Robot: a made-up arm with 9 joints. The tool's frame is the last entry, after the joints.
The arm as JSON. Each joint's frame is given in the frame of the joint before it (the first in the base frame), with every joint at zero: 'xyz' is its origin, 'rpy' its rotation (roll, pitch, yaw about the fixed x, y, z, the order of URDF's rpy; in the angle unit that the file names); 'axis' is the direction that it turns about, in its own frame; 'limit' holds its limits. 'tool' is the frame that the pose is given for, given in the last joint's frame.
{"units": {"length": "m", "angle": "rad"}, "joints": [
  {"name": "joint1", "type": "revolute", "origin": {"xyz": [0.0, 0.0, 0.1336], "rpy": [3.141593, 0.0, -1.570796]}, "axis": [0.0, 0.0, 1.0], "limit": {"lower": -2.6, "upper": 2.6}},
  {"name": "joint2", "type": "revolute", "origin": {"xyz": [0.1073, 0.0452, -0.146], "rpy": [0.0, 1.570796, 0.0]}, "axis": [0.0, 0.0, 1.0], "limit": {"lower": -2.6, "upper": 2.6}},
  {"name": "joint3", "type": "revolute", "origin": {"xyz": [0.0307, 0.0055, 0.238], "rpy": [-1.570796, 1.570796, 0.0]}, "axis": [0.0, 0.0, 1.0], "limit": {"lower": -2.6, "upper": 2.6}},
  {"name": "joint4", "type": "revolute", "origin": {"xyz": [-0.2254, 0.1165, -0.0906], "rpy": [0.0, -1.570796, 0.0]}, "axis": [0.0, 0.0, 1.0], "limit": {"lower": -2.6, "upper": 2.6}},
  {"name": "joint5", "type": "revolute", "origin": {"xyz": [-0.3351, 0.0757, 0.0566], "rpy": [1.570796, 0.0, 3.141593]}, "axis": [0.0, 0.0, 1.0], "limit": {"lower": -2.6, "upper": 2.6}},
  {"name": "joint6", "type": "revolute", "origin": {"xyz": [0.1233, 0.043, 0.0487], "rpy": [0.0, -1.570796, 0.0]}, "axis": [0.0, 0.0, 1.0], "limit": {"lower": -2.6, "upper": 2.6}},
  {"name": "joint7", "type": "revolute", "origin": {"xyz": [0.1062, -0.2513, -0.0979], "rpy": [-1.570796, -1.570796, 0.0]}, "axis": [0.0, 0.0, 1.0], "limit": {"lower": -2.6, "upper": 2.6}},
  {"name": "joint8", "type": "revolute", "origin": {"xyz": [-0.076, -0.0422, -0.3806], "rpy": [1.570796, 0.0, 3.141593]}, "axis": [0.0, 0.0, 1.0], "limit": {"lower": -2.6, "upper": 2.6}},
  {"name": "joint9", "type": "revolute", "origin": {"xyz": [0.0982, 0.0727, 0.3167], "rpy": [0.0, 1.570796, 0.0]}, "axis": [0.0, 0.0, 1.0], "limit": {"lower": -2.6, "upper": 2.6}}
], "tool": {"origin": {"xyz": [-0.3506, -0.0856, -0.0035], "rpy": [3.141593, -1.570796, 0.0]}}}
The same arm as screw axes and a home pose.
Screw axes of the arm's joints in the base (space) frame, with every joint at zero. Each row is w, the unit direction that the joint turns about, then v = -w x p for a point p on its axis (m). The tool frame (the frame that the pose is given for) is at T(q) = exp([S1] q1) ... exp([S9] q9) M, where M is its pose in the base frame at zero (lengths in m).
S1: w 0 0 -1 v 0 0 0
S2: w 0 -1 0 v 0.2796 0 0.0452
S3: w -1 0 0 v 0 -0.3103 -0.3453
S4: w 0 -1 0 v 0.1938 0 -0.0399
S5: w 0 0 -1 v 0.6273 0.375 0
S6: w -1 0 0 v 0 -0.0694 -0.6703
S7: w 0 -1 0 v -0.0368 0 -0.5962
S8: w 0 0 -1 v 0.0384 0.6722 0
S9: w 1 0 0 v 0 -0.3113 0.1111
M =
1 0 -0.000001 0.7669
0 1 0 -0.0255
0.000001 0 1 -0.6619
0 0 0 1
Joint limits (rad, base to tool): -2.6..2.6 -2.6..2.6 -2.6..2.6 -2.6..2.6 -2.6..2.6 -2.6..2.6 -2.6..2.6 -2.6..2.6 -2.6..2.6

